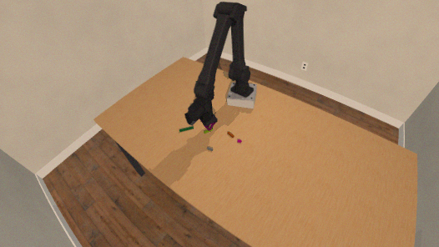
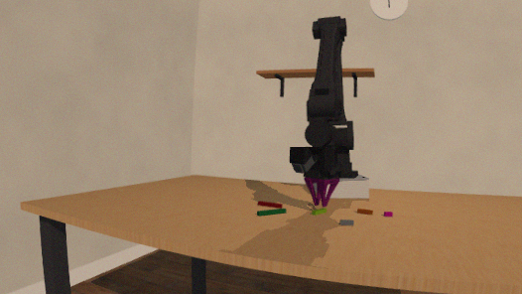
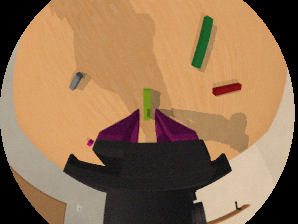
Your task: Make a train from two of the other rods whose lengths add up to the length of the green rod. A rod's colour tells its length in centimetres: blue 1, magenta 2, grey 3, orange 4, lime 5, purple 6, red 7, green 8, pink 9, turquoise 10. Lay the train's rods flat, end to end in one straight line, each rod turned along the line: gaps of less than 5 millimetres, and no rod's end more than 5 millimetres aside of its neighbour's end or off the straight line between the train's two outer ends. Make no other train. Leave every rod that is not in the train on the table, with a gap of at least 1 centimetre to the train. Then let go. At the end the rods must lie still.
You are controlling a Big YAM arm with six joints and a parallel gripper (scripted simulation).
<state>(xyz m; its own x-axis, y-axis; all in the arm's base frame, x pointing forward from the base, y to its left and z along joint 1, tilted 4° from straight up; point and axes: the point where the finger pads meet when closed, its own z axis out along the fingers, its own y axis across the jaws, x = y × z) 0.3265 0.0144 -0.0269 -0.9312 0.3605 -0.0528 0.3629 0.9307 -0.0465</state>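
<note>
The lime rod lies 2 cm below my hand. Round my hand: green rod 7 cm ahead, 10 cm to the right, 2 cm below; then orange rod 5 cm behind, 11 cm to the left, 2 cm below; then grey rod 9 cm ahead, 8 cm to the left, 2 cm below.
</note>
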